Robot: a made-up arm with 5 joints. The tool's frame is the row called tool.
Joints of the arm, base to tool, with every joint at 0 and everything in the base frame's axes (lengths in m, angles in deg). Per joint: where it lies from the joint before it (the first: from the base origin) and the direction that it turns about. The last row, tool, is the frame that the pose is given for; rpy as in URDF.
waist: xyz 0.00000 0.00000 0.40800 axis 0 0 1
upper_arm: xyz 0.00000 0.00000 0.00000 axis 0 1 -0.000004
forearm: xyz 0.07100 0.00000 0.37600 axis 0 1 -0.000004
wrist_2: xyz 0.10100 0.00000 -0.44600 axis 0 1 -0.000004
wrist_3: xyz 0.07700 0.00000 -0.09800 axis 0 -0.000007 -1
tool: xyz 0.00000 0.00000 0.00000 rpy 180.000 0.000 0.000
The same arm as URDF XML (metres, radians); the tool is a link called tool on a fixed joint. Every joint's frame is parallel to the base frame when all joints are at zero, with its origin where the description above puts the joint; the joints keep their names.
<robot name="arm">
  <joint name="waist" type="continuous">
    <parent link="base"/>
    <child link="link1"/>
    <origin xyz="0 0 0.408"/>
    <axis xyz="0 0 1"/>
  </joint>
  <joint name="upper_arm" type="continuous">
    <parent link="link1"/>
    <child link="link2"/>
    <origin xyz="0 0 0"/>
    <axis xyz="0 1 0"/>
  </joint>
  <joint name="forearm" type="continuous">
    <parent link="link2"/>
    <child link="link3"/>
    <origin xyz="0.071 0 0.376"/>
    <axis xyz="0 1 0"/>
  </joint>
  <joint name="wrist_2" type="continuous">
    <parent link="link3"/>
    <child link="link4"/>
    <origin xyz="0.101 0 -0.446"/>
    <axis xyz="0 1 0"/>
  </joint>
  <joint name="wrist_3" type="continuous">
    <parent link="link4"/>
    <child link="link5"/>
    <origin xyz="0.077 0 -0.098"/>
    <axis xyz="0 0 -1"/>
  </joint>
  <joint name="tool_fixed" type="fixed">
    <parent link="link5"/>
    <child link="tool"/>
    <origin xyz="0 0 0" rpy="3.1416 0 0"/>
  </joint>
  <link name="base"/>
  <link name="link1"/>
  <link name="link2"/>
  <link name="link3"/>
  <link name="link4"/>
  <link name="link5"/>
  <link name="tool"/>
</robot>

